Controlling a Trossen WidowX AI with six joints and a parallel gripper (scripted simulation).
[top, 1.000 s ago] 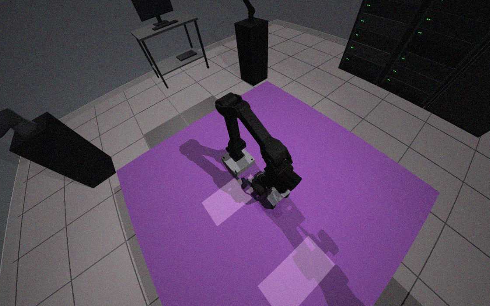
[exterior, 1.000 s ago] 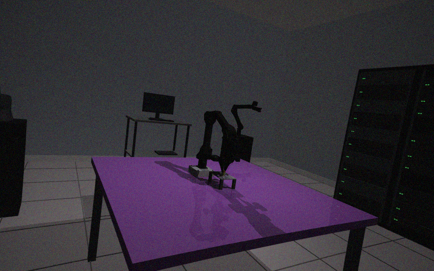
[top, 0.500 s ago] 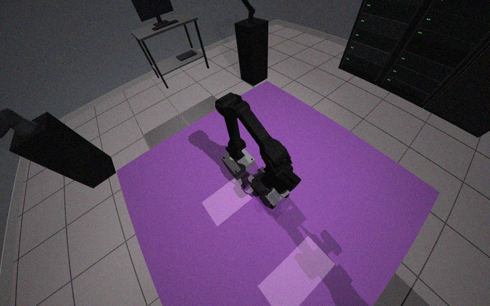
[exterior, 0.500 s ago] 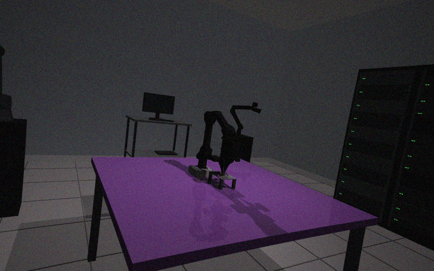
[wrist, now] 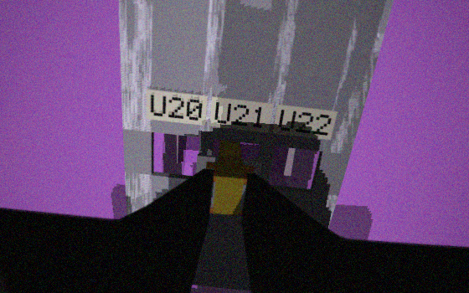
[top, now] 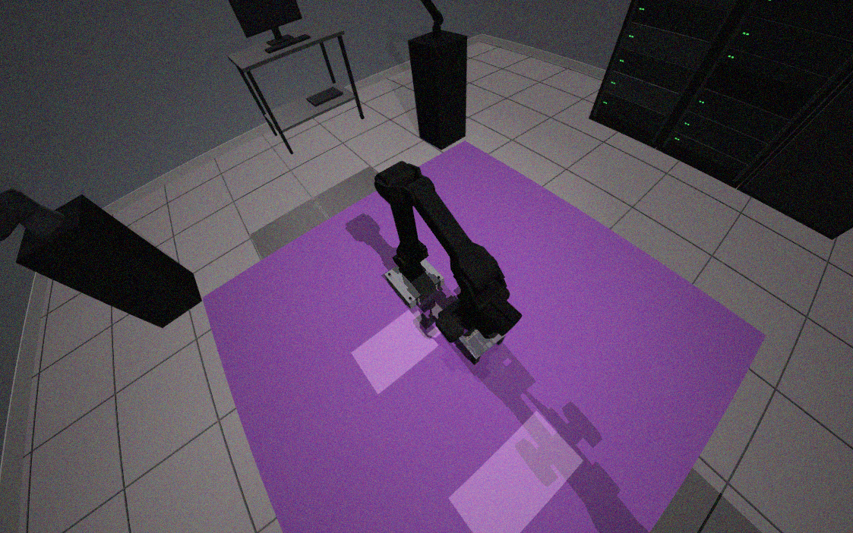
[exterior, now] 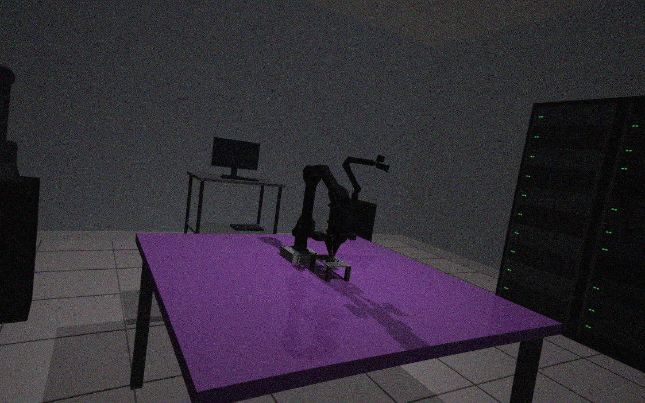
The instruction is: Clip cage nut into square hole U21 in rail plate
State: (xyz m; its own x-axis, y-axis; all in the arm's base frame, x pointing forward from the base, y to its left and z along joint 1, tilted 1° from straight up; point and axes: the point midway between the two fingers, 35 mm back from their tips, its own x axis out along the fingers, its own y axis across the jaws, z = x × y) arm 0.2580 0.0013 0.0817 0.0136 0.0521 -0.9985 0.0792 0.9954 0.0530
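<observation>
My gripper tip is now 10 mm above the cage nut. From my gripper tip the other things lie so: label 20 mm ahead, 20 mm below.
</observation>
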